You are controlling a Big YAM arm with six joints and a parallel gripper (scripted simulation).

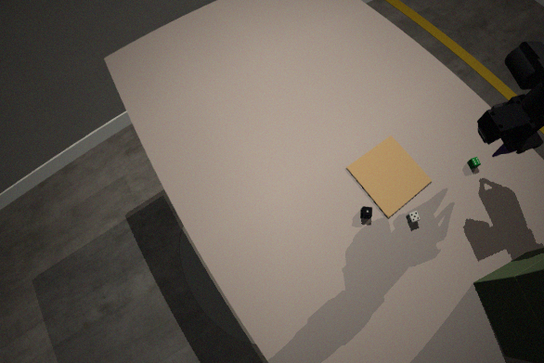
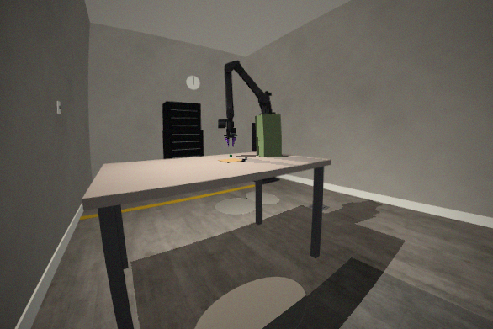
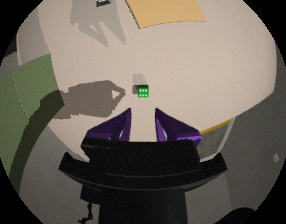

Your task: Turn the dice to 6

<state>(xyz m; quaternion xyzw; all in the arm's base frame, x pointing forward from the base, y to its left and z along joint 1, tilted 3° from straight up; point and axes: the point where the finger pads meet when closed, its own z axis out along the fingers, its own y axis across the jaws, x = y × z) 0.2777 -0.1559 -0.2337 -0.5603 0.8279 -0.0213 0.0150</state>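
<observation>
Now: hand 80 mm above the green die. From my hand the other things lie so: black die: 80 mm ahead, 290 mm to the left, 80 mm below; tan mat: 110 mm ahead, 180 mm to the left, 90 mm below; white die: 10 mm ahead, 220 mm to the left, 80 mm below.
</observation>
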